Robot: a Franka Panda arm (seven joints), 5 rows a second.
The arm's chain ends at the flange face. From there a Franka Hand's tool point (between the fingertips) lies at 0.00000 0.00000 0.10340 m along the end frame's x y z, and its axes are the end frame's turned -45 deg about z.
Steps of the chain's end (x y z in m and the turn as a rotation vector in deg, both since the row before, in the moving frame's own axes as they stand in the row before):
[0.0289, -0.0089, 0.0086, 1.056, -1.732, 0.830]
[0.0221, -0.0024, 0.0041, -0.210, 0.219, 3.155]
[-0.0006, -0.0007, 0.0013, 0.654, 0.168, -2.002]
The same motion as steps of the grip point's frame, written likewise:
[0.0259, 0.0106, 0.0085, 1.971, -0.478, 0.830]
[0.0173, 0.0145, 0.0041, -0.303, 0.006, 3.155]
[0.0011, -0.0016, 0.0013, 0.344, 0.581, -2.002]

